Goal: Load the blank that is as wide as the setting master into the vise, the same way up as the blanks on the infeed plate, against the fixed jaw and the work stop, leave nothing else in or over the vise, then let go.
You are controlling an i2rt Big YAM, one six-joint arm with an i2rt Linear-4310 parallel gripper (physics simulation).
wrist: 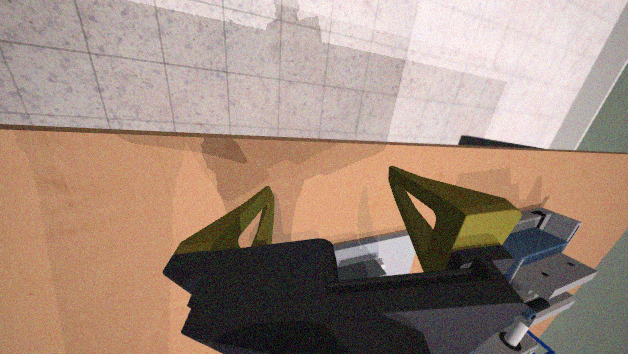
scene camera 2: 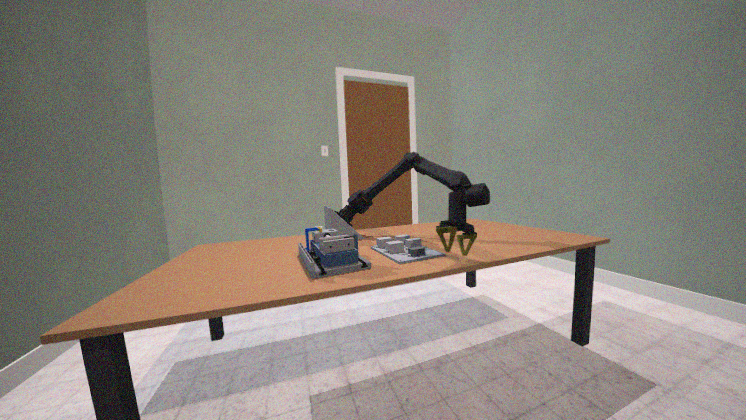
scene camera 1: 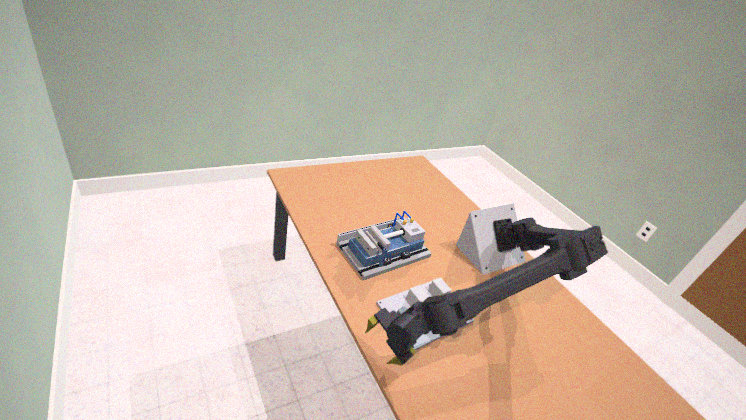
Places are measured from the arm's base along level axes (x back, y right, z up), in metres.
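Pixels of known places: gripper, fingertip midpoint: [wrist: 328, 182] [scene camera 2: 456, 253] [scene camera 1: 377, 347]; arm's base, link origin: [scene camera 2: 341, 220] [scene camera 1: 503, 235].
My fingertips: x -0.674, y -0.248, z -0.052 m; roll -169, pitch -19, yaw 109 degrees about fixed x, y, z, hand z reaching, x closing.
Observation:
For each thing: its middle in the pictures, then the offset to it from my fingertips.
- vise, body centre: [wrist: 506, 302] [scene camera 1: 386, 240] [scene camera 2: 330, 247] dx +0.225, dy +0.371, dz +0.013 m
- infeed plate, body centre: [wrist: 347, 311] [scene camera 1: 425, 311] [scene camera 2: 404, 250] dx +0.223, dy +0.080, dz -0.032 m
- light block, body centre: [scene camera 1: 418, 296] [scene camera 2: 394, 246] dx +0.217, dy +0.124, dz -0.010 m
- darker block, body centre: [wrist: 360, 279] [scene camera 2: 416, 251] dx +0.137, dy +0.071, dz -0.016 m
The vise [scene camera 1: 373, 257] [scene camera 2: 338, 258] [wrist: 535, 245] has a blue body and grey jaws; no block can be made out between its jaws. The infeed plate [scene camera 1: 386, 303] [scene camera 2: 388, 254] [wrist: 401, 250] lies beside it, partly hidden by the arm in scene camera 1. Several grey blocks stand on the plate, among them a light block [scene camera 2: 395, 246] and a darker block [scene camera 2: 416, 251] [wrist: 361, 268] near its front corner. Their widths, and which is the setting master, I cannot tell. My gripper [scene camera 1: 380, 346] [scene camera 2: 455, 252] [wrist: 328, 182] is open and empty, above the table beside the plate, on the side away from the vise.
The vise stands on a grey base tray [scene camera 1: 396, 268] [scene camera 2: 344, 268]. Blue bent tubes [scene camera 1: 401, 217] [scene camera 2: 308, 237] rise at its rear. The arm's slanted grey mount [scene camera 1: 477, 240] stands behind the vise and plate. The table's front edge [wrist: 200, 134] runs close beyond the fingertips.

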